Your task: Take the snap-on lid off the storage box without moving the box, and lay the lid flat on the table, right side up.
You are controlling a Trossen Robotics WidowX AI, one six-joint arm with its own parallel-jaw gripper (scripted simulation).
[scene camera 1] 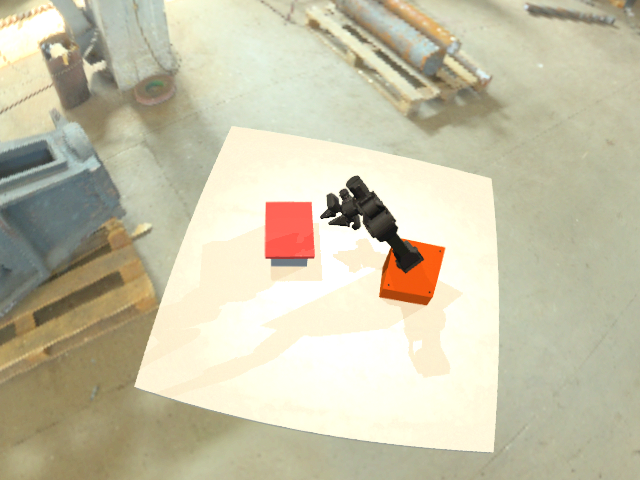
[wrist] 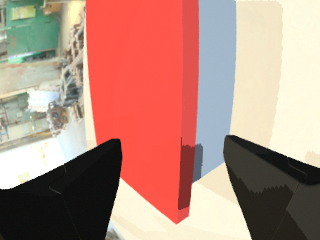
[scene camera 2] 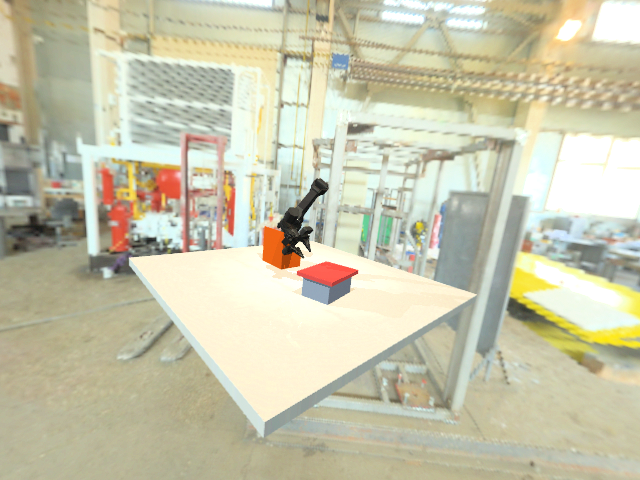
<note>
The pictures show: the gripper, a red lid and a storage box.
The gripper is seen too in the wrist view.
</note>
